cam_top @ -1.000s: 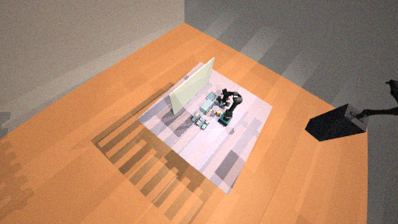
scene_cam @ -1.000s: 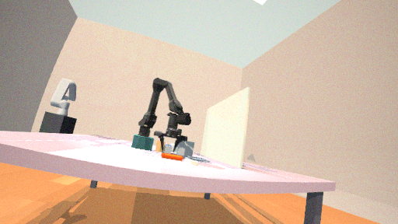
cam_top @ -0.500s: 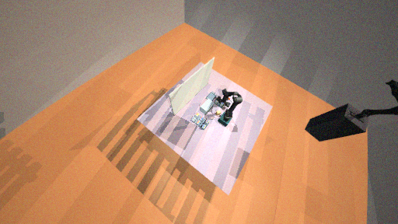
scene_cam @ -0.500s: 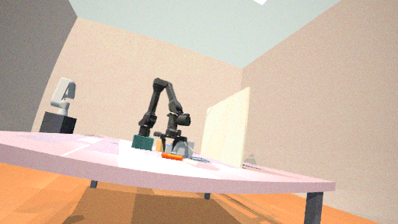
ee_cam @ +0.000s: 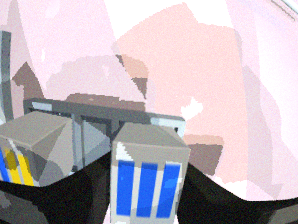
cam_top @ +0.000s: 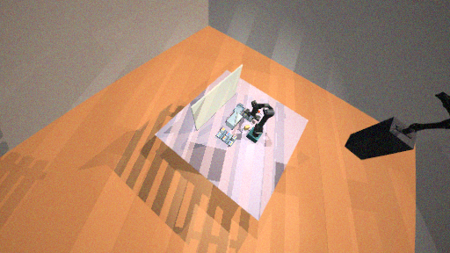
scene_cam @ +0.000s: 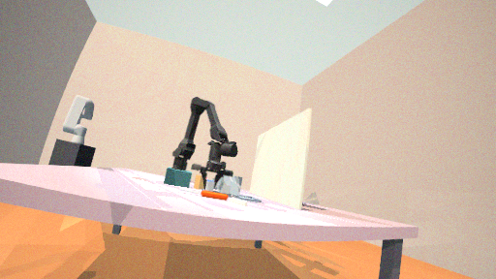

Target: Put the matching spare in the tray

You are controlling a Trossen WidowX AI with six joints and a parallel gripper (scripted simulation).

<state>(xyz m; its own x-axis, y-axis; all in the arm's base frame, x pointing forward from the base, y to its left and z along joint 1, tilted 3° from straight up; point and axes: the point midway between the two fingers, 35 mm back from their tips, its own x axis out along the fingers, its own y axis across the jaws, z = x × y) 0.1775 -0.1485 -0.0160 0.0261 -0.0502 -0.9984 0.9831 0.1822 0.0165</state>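
Now: gripper tip 40 mm short of the grey holder, 10 mm to the right of it and 10 mm above it. Round my gripper tip: tan block (50 mm behind, 140 mm to the left, 20 mm above); tall cream panel (340 mm ahead, 220 mm to the left, 210 mm above).
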